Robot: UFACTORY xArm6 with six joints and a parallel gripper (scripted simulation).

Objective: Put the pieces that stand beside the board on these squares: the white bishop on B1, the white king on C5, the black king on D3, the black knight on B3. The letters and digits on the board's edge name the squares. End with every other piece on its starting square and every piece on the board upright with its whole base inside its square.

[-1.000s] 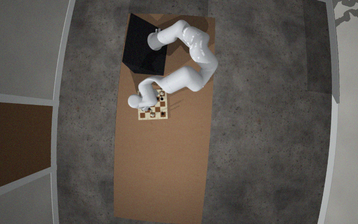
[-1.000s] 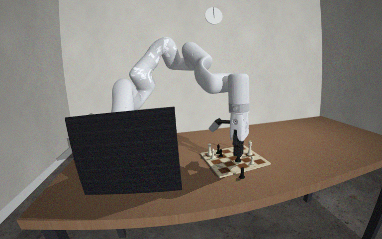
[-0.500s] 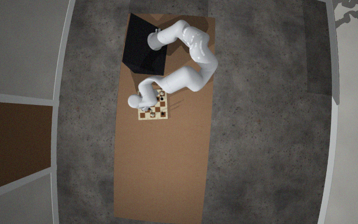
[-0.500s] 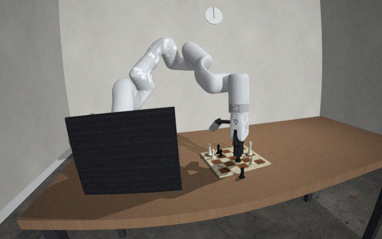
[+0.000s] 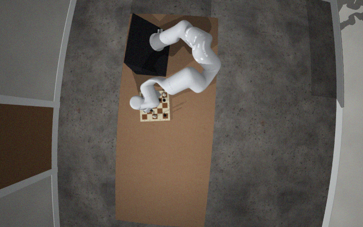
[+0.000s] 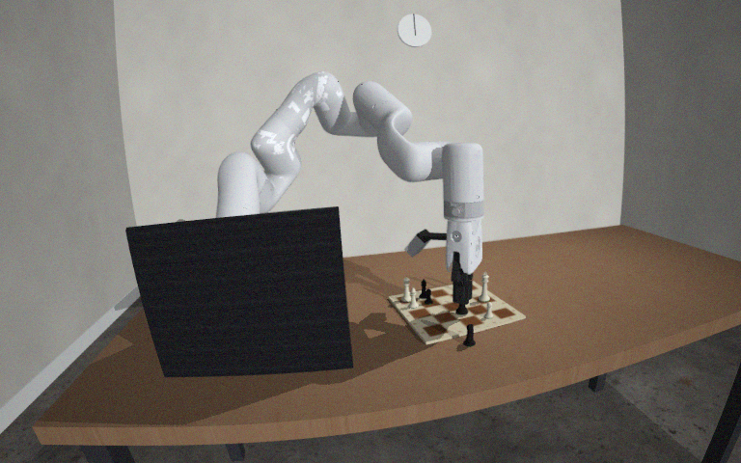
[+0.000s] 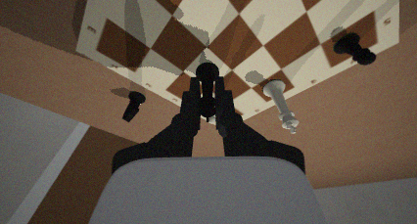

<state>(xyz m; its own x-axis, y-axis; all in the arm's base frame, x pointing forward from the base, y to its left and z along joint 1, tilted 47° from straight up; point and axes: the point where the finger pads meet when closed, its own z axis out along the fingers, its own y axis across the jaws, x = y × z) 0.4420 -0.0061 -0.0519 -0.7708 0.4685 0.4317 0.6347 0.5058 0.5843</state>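
My gripper is now 10 mm above the black king. From my hand the other things lie so: white king (70 mm ahead, 50 mm to the left, 20 mm below); then chessboard (50 mm below, 40 mm to the left); then white pawn (40 mm below, 40 mm ahead, 30 mm to the right).
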